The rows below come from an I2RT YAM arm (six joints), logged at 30 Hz.
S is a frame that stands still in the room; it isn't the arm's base.
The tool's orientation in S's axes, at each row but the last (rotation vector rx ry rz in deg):
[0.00, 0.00, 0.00]
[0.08, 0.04, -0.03]
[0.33, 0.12, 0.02]
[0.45, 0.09, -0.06]
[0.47, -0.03, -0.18]
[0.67, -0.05, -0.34]
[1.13, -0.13, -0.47]
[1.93, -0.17, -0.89]
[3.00, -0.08, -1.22]
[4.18, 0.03, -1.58]
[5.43, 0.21, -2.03]
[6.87, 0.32, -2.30]
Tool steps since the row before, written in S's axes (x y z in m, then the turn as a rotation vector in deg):
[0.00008, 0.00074, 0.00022, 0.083, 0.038, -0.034]
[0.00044, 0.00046, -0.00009, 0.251, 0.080, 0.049]
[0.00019, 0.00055, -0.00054, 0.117, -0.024, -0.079]
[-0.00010, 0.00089, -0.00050, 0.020, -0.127, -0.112]
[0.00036, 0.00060, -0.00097, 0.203, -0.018, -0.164]
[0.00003, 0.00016, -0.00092, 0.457, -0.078, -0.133]
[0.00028, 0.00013, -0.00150, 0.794, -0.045, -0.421]
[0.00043, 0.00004, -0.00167, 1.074, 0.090, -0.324]
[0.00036, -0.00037, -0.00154, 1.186, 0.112, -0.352]
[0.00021, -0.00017, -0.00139, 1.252, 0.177, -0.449]
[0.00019, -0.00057, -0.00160, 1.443, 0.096, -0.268]
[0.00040, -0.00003, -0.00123, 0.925, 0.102, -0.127]
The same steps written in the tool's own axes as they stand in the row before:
[0.00008, 0.00074, 0.00022, 0.083, 0.038, -0.034]
[0.00044, 0.00046, -0.00009, 0.251, 0.080, 0.049]
[0.00019, 0.00055, -0.00054, 0.117, -0.024, -0.079]
[-0.00010, 0.00089, -0.00051, 0.020, -0.128, -0.111]
[0.00036, 0.00059, -0.00098, 0.203, -0.019, -0.164]
[0.00003, 0.00015, -0.00092, 0.457, -0.077, -0.132]
[0.00028, 0.00010, -0.00150, 0.793, -0.047, -0.422]
[0.00042, -0.00001, -0.00167, 1.072, 0.096, -0.330]
[0.00037, -0.00044, -0.00152, 1.183, 0.119, -0.360]
[0.00022, -0.00026, -0.00137, 1.247, 0.178, -0.461]
[0.00022, -0.00071, -0.00154, 1.440, 0.121, -0.273]
[0.00041, -0.00016, -0.00122, 0.921, 0.123, -0.135]

